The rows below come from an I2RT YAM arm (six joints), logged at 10 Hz.
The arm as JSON. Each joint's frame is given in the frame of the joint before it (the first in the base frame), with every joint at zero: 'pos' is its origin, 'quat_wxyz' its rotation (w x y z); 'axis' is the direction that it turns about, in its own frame. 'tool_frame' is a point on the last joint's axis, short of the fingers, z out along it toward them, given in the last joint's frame.
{
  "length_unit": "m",
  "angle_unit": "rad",
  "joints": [
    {
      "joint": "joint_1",
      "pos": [
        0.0,
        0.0,
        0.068
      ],
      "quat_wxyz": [
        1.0,
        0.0,
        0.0,
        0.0
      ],
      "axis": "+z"
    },
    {
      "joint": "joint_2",
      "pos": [
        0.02,
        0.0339,
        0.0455
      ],
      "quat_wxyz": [
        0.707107,
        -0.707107,
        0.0,
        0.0
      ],
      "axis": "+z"
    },
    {
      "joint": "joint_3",
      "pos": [
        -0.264,
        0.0,
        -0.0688
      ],
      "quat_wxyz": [
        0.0,
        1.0,
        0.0,
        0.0
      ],
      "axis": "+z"
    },
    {
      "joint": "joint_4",
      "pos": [
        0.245,
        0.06,
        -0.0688
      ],
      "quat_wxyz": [
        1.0,
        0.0,
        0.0,
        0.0
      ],
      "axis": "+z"
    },
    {
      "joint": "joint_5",
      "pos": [
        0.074,
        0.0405,
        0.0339
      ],
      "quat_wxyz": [
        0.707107,
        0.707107,
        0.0,
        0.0
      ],
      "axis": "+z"
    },
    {
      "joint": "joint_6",
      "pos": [
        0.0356,
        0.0,
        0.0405
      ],
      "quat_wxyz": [
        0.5,
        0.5,
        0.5,
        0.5
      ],
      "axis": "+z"
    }
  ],
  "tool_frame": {
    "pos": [
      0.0,
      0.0,
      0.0
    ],
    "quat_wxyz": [
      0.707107,
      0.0,
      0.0,
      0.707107
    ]
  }
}
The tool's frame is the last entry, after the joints.
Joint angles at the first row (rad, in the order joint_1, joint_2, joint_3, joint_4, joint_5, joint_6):
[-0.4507 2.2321 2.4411 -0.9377 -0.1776 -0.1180]
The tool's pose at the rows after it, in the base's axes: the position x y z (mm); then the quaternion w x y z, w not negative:
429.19, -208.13, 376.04, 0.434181, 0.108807, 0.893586, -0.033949
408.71, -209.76, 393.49, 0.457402, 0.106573, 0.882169, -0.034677
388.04, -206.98, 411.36, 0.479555, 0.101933, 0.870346, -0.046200
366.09, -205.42, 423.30, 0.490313, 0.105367, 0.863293, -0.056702
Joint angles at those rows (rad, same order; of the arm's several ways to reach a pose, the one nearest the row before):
[-0.4670 2.1611 2.3821 -0.9084 -0.2090 -0.1256]
[-0.4926 2.0714 2.2964 -0.8639 -0.2407 -0.1307]
[-0.5100 1.9805 2.2169 -0.8223 -0.2500 -0.1422]
[-0.5326 1.8956 2.1380 -0.8006 -0.2531 -0.1488]

